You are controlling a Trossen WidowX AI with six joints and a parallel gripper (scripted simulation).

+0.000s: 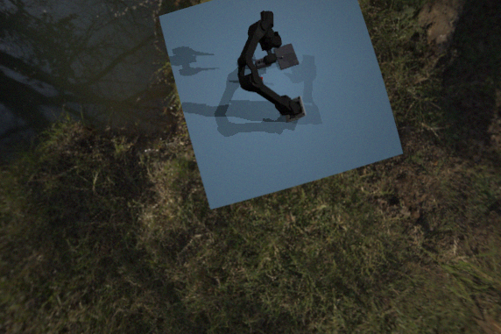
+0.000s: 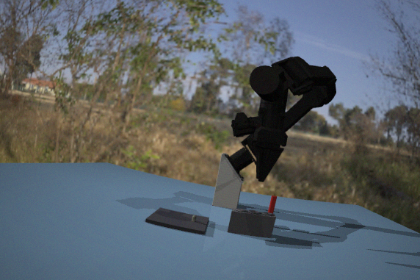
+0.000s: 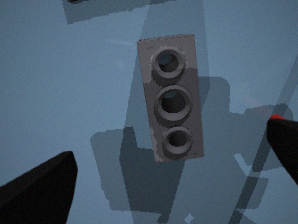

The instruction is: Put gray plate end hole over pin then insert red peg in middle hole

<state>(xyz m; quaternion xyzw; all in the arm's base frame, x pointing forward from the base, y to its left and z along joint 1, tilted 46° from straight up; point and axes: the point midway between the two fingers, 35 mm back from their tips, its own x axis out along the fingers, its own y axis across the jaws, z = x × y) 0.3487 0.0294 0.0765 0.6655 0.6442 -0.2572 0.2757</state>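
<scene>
Right now my gripper tip is 9 cm above the gray plate and 1 cm past it. Also, from my gripper tip: dark base 14 cm to the right, 11 cm below; then red peg 11 cm behind, 8 cm below, 5 cm to the left.
</scene>
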